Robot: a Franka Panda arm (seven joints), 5 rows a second.
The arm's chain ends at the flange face. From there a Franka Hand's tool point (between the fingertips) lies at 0.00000 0.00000 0.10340 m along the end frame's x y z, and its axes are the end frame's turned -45 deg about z.
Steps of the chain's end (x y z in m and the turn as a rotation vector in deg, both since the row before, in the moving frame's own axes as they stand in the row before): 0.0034 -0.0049 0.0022 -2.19 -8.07 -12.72; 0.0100 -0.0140 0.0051 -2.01 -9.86 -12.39; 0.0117 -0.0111 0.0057 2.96 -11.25 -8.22; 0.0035 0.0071 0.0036 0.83 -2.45 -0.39; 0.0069 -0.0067 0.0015 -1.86 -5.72 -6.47; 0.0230 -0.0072 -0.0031 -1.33 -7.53 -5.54; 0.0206 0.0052 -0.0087 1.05 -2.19 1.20
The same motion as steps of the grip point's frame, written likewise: -0.0079 -0.0070 0.0011 4.16 -7.25 -12.72; 0.0009 -0.0111 0.0035 5.55 -8.39 -12.39; 0.0044 -0.0168 0.0036 10.05 -5.86 -8.22; -0.0046 0.0033 0.0035 2.32 -1.15 -0.39; -0.0003 -0.0042 0.0009 2.73 -5.36 -6.47; 0.0097 0.0038 -0.0040 4.38 -6.26 -5.54; 0.0095 0.0141 -0.0088 2.29 -0.81 1.20
